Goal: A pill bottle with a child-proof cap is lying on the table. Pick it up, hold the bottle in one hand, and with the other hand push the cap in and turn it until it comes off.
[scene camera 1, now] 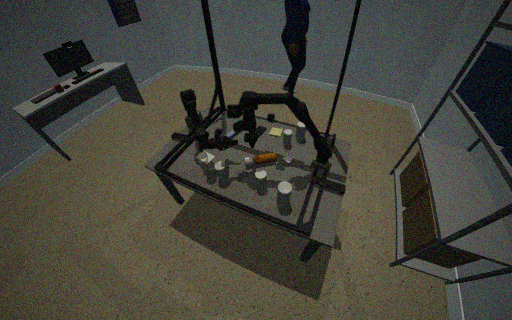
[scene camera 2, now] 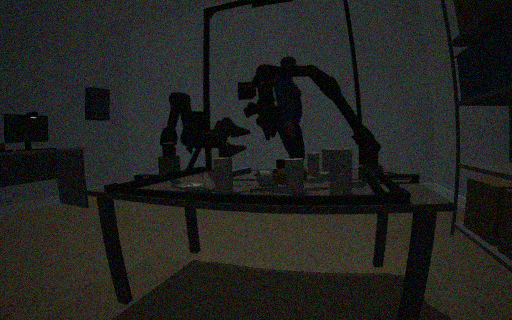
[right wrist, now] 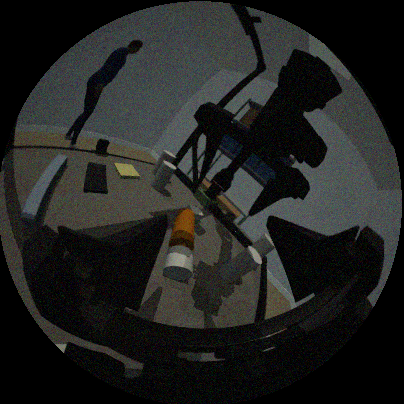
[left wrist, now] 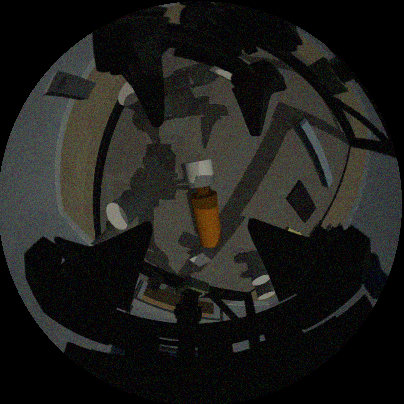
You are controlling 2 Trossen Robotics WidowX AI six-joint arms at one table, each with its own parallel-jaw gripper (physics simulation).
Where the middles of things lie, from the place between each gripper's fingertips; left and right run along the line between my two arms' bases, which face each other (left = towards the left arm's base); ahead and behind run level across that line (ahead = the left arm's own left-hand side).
The white cap [left wrist: 199,173] is 140 mm below my left hand, 20 mm to the right of it and 20 mm ahead of it. The rest, counted from my left hand: bluish bar [right wrist: 31,214]: 250 mm to the right, 220 mm behind, 150 mm below; orange pill bottle [left wrist: 204,203]: 140 mm below, 40 mm to the left, 30 mm behind.
My right gripper is now 140 mm above the white cap and 60 mm to the right of it. Also, from my right hand: bluish bar: 240 mm behind, 170 mm to the right, 150 mm below; then orange pill bottle: 130 mm below, 120 mm to the left, 50 mm behind.
